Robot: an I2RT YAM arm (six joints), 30 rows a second.
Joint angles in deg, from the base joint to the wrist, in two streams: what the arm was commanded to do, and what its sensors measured. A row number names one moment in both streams.
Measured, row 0:
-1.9 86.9 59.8 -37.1 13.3 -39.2
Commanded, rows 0 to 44:
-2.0 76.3 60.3 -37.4 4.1 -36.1
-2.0 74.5 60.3 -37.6 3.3 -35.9
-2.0 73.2 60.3 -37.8 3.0 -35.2
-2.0 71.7 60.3 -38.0 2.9 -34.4
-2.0 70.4 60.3 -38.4 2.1 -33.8
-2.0 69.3 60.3 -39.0 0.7 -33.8
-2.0 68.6 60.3 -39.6 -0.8 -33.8
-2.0 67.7 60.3 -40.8 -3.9 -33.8
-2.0 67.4 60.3 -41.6 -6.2 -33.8
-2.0 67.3 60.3 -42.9 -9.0 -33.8
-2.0 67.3 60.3 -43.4 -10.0 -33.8
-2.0 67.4 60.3 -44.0 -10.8 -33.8
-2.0 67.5 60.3 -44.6 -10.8 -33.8
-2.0 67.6 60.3 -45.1 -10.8 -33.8
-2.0 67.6 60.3 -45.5 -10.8 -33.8
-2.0 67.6 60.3 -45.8 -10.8 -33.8
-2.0 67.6 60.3 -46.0 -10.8 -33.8
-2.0 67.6 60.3 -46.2 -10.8 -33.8
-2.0 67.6 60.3 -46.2 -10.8 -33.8
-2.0 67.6 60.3 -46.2 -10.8 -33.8
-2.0 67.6 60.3 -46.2 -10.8 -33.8
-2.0 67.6 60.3 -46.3 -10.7 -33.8
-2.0 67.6 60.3 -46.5 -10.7 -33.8
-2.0 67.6 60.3 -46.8 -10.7 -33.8
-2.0 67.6 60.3 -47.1 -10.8 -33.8
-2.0 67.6 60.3 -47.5 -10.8 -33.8
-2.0 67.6 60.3 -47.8 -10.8 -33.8
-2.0 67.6 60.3 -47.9 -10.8 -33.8
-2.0 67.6 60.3 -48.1 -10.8 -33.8
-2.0 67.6 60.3 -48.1 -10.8 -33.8
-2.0 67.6 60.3 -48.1 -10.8 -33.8
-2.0 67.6 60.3 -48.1 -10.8 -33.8
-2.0 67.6 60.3 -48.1 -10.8 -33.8
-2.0 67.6 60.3 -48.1 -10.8 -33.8
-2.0 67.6 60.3 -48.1 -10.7 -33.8
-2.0 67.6 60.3 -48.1 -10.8 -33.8
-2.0 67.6 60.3 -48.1 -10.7 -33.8
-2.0 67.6 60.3 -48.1 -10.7 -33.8
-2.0 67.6 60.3 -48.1 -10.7 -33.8
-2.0 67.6 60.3 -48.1 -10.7 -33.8
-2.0 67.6 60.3 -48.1 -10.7 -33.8
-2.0 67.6 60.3 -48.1 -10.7 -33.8
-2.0 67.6 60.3 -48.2 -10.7 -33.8
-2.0 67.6 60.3 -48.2 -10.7 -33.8
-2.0 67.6 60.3 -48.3 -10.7 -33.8
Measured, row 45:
-1.9 67.7 60.0 -48.0 -9.6 -34.7
